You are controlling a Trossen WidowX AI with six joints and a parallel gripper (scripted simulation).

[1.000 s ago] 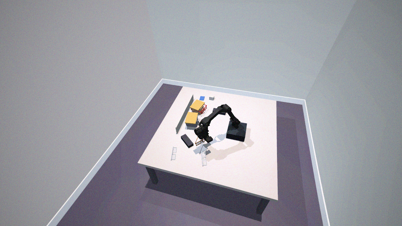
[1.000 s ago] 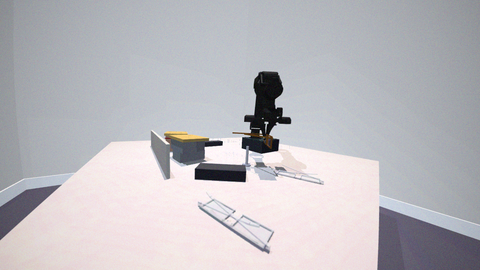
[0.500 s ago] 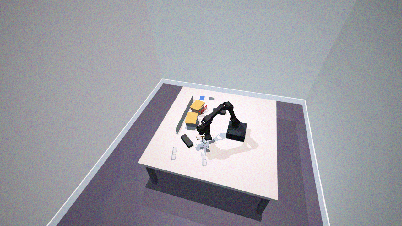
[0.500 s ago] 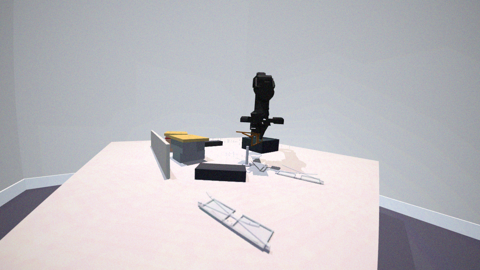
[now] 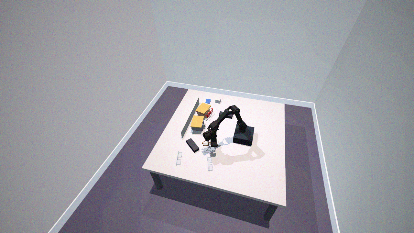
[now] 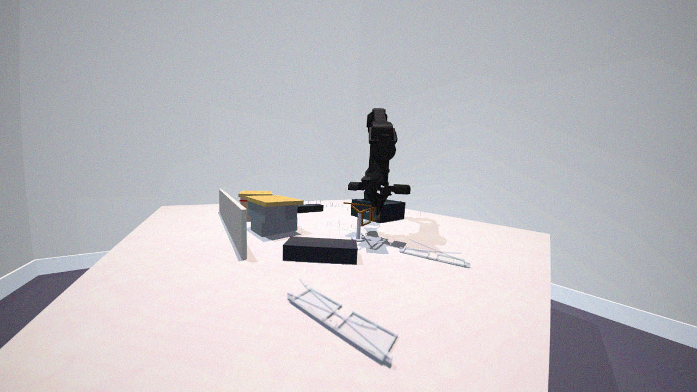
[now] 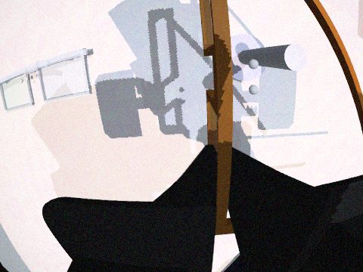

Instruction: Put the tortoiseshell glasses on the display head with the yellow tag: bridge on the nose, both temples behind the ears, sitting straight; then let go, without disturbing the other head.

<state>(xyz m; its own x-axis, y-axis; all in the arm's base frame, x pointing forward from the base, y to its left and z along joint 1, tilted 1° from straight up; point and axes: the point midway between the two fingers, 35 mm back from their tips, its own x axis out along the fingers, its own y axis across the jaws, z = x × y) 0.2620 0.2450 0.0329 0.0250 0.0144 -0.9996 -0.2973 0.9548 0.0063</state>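
Now: gripper tip 6 cm short of the thin post, 5 cm above it and 2 cm to the left of it. From my gripper tip the other things lie so: blue tag (73 cm to the right, 22 cm ahead, 7 cm below); grey wall panel (37 cm to the right, 34 cm ahead, 2 cm below); grey display head (25 cm to the right, 20 cm ahead, 2 cm below).
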